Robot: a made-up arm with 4 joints. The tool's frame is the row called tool.
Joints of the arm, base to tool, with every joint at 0 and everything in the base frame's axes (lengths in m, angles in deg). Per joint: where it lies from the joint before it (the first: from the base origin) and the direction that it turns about. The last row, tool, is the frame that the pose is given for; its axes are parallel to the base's.
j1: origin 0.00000 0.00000 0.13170 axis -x
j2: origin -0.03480 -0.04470 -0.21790 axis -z
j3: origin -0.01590 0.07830 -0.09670 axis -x
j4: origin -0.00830 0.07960 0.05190 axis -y
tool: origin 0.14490 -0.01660 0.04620
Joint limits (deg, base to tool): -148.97..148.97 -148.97..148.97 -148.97..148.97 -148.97..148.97
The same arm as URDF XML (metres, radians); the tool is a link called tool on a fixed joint. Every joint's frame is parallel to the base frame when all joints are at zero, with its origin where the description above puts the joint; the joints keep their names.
<robot name="arm">
  <joint name="j1" type="revolute">
    <parent link="base"/>
    <child link="link1"/>
    <origin xyz="0 0 0.1317"/>
    <axis xyz="-1 0 0"/>
    <limit lower="-2.6" upper="2.6"/>
  </joint>
  <joint name="j2" type="revolute">
    <parent link="link1"/>
    <child link="link2"/>
    <origin xyz="-0.0348 -0.0447 -0.2179"/>
    <axis xyz="0 0 -1"/>
    <limit lower="-2.6" upper="2.6"/>
  </joint>
  <joint name="j3" type="revolute">
    <parent link="link2"/>
    <child link="link3"/>
    <origin xyz="-0.0159 0.0783 -0.0967"/>
    <axis xyz="-1 0 0"/>
    <limit lower="-2.6" upper="2.6"/>
  </joint>
  <joint name="j4" type="revolute">
    <parent link="link3"/>
    <child link="link4"/>
    <origin xyz="-0.0083 0.0796 0.0519"/>
    <axis xyz="0 -1 0"/>
    <limit lower="-2.6" upper="2.6"/>
  </joint>
  <joint name="tool_joint" type="fixed">
    <parent link="link4"/>
    <child link="tool"/>
    <origin xyz="0.1449 -0.0166 0.0462"/>
  </joint>
  <link name="base"/>
  <link name="link1"/>
  <link name="link2"/>
  <link name="link3"/>
  <link name="link4"/>
  <link name="tool"/>
</robot>

